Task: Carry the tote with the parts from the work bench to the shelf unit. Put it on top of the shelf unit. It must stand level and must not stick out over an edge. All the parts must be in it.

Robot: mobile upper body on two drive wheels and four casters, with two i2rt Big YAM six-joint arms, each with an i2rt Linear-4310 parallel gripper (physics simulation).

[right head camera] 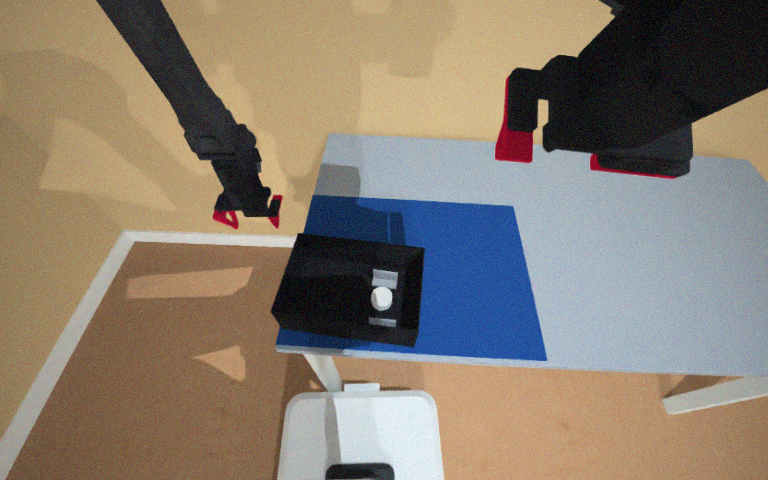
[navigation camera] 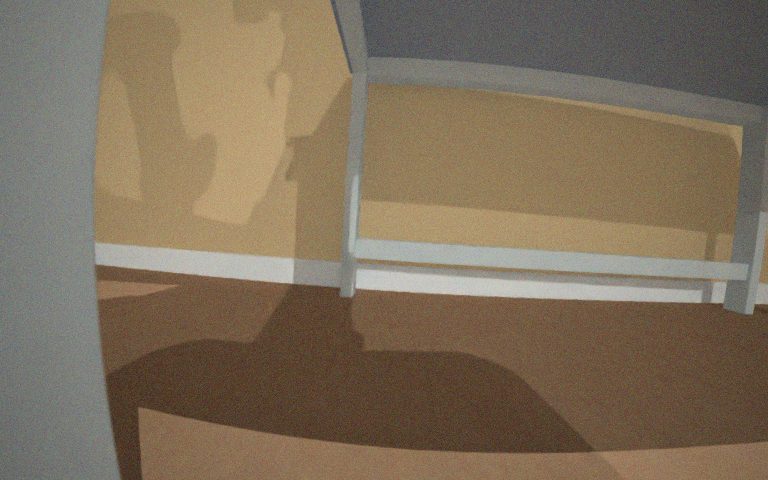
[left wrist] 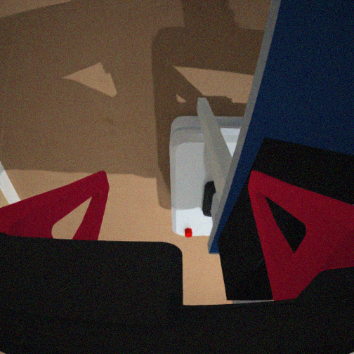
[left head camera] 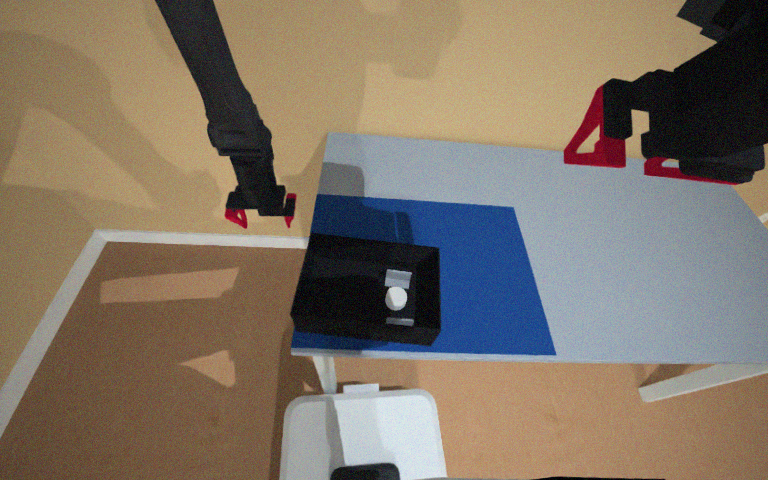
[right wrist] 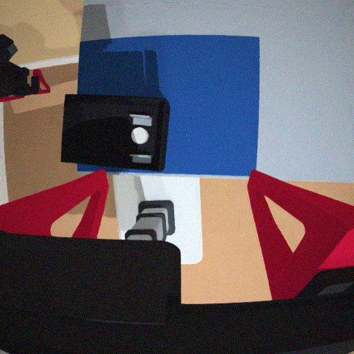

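Note:
The black open tote stands at the left front corner of the grey work bench. Inside, at its right end, show a white round part and grey pieces above and below it; the tote's left part is dark. My left gripper is open and empty, beyond the bench's left edge, beside the tote's far left corner. My right gripper is open and empty, right of the tote. The shelf unit cannot be identified.
A blue mat lies under the tote. A white rounded base is in front of the bench. The navigation camera shows a bench leg, a low crossbar and a large grey surface at the left.

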